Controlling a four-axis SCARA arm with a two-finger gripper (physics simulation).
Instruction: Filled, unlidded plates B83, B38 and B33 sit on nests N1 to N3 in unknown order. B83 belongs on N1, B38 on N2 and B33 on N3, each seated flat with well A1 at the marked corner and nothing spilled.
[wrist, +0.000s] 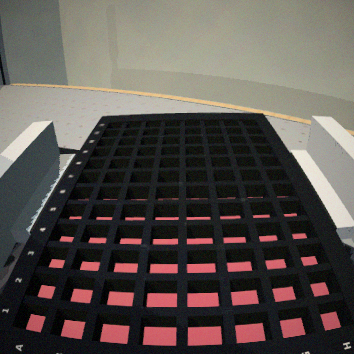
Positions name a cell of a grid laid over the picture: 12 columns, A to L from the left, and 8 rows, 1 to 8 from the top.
Observation:
I see my gripper (G4) and a black well plate (G6).

